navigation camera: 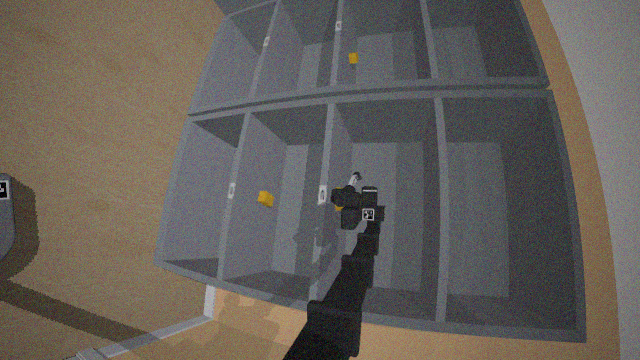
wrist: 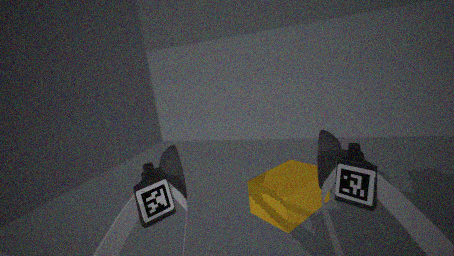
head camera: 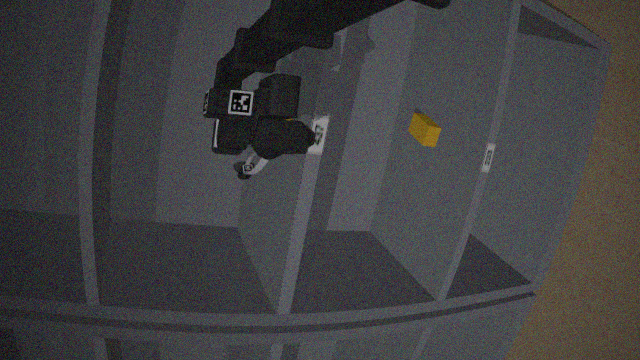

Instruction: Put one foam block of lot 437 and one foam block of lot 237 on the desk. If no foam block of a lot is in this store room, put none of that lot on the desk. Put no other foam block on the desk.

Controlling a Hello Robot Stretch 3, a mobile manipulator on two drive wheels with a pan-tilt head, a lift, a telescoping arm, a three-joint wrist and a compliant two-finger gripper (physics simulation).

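Frame: origin at the robot's base, x ahead, y left, z up, level; metres.
Seen in the pictures: gripper, fingertip midpoint: (navigation camera: 357, 190) (wrist: 247, 157).
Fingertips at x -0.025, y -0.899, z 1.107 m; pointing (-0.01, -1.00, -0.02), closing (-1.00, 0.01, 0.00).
Observation:
Offsets run from my fingertips to a thing's top centre. "spot": to the spot under its first point.
A yellow foam block {0.109 m right, 0.051 m back, 0.071 m down} (wrist: 285, 195) lies on a shelf board toward the right finger, which overlaps its right edge. Slivers of this block {spot: 0.068 m right, 0.050 m back, 0.110 m down} (head camera: 290, 119) (navigation camera: 339, 206) show past the gripper in the head and navigation views, behind the label 437 {spot: 0.038 m left, 0.017 m back, 0.135 m down} (head camera: 319, 135) (navigation camera: 322, 194). My gripper (wrist: 247, 157) is open and holds nothing; its fingers stand wide apart on the near side of the block. In the head and navigation views one fingertip shows and the other is hidden. Another yellow block {0.209 m right, 0.084 m back, 0.528 m down} (head camera: 424, 130) (navigation camera: 265, 198) lies behind the label 223 {spot: 0.038 m left, 0.018 m back, 0.589 m down} (head camera: 488, 157) (navigation camera: 231, 190). The desk and a label 237 are not seen.
The grey shelf unit (head camera: 295, 225) (navigation camera: 440, 200) has side walls and boards around the arm. A third yellow block {0.470 m right, 0.798 m ahead, 0.071 m down} (navigation camera: 353, 58) lies in the neighbouring bay, behind a label {spot: 0.235 m right, 0.883 m ahead, 0.132 m down} (navigation camera: 338, 25) too small to read. A grey rounded body (navigation camera: 7, 220) with a marker stands at the far left.

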